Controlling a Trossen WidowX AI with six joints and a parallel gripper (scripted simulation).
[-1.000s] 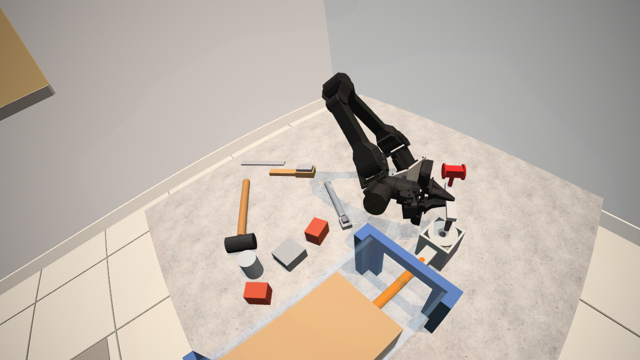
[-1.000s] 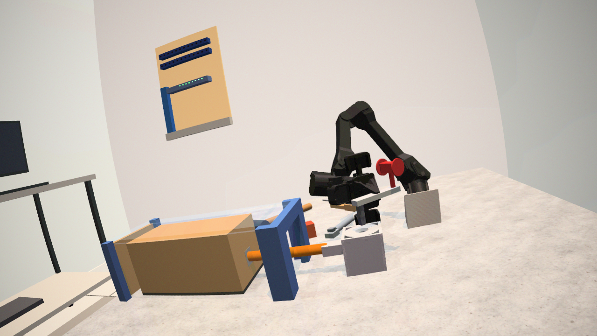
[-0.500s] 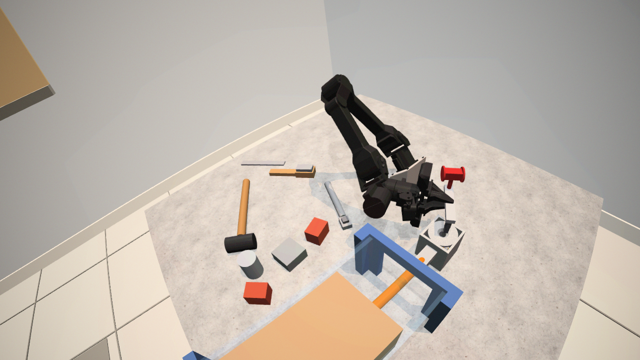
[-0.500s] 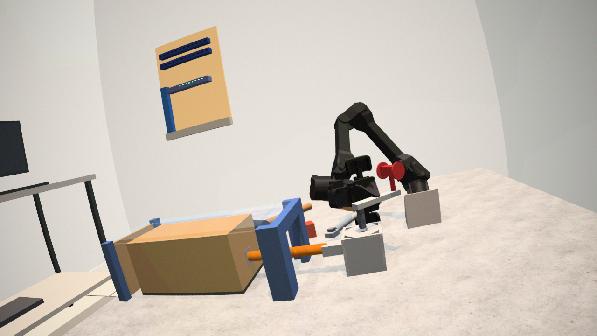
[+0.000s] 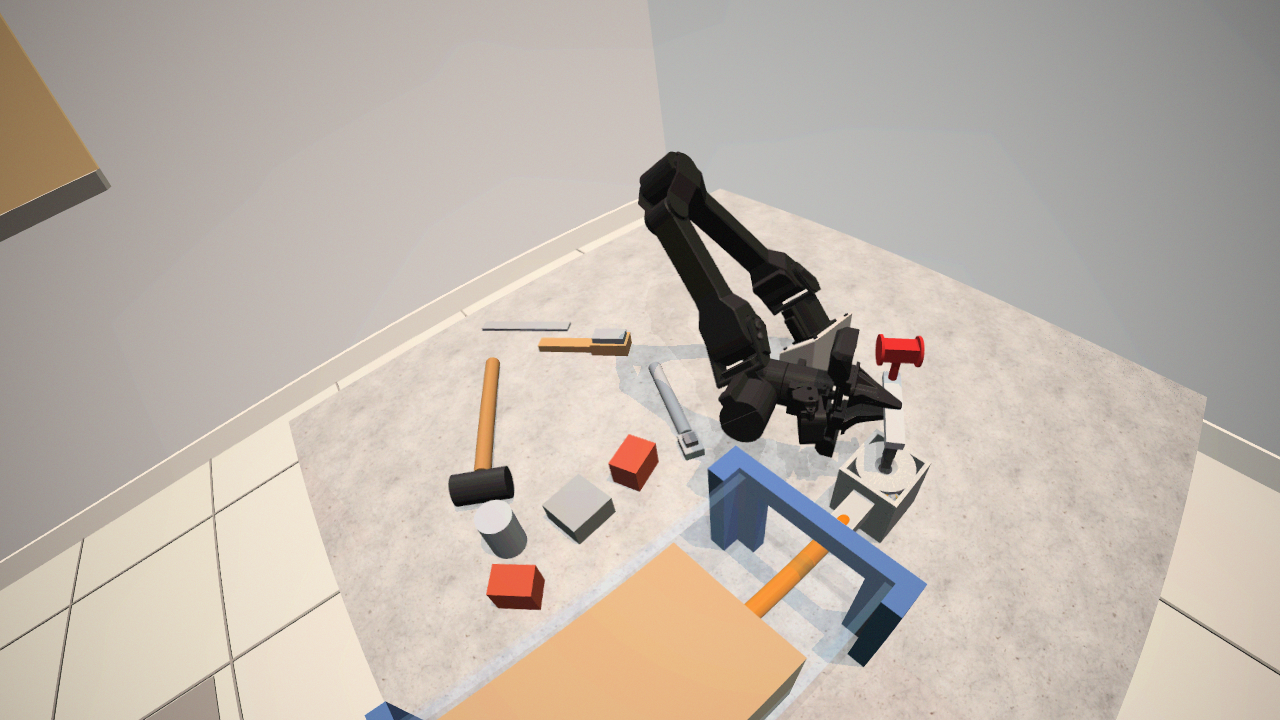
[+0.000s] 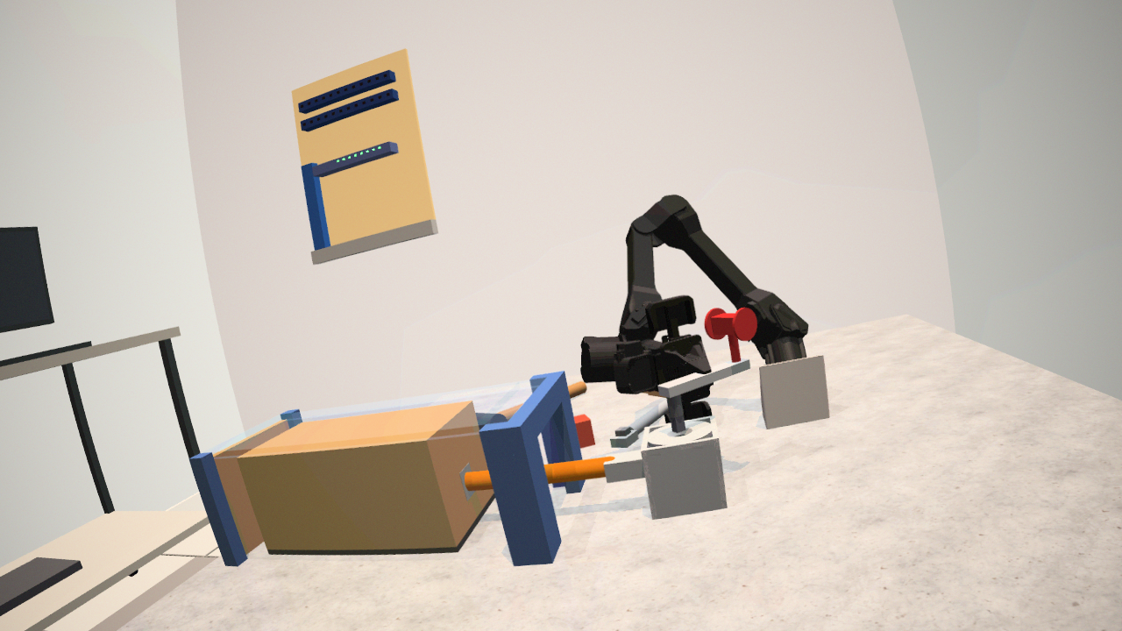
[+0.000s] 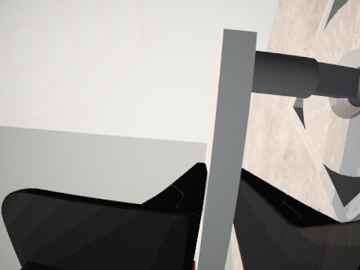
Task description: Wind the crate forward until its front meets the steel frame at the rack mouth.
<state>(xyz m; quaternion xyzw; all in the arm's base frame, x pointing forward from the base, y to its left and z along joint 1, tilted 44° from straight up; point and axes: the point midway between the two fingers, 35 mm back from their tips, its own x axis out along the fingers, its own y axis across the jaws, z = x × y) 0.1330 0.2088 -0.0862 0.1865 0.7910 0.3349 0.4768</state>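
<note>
Right now the red knob is 4 cm to the right of my gripper tip, 4 cm behind it and 4 cm above it. The rest, counted from my gripper tip: blue steel frame (20 cm ahead, 4 cm below, 3 cm to the left); grey winch (11 cm below, 3 cm ahead, 1 cm to the left); crank handle (2 cm to the right, 1 cm behind, 1 cm above).
</note>
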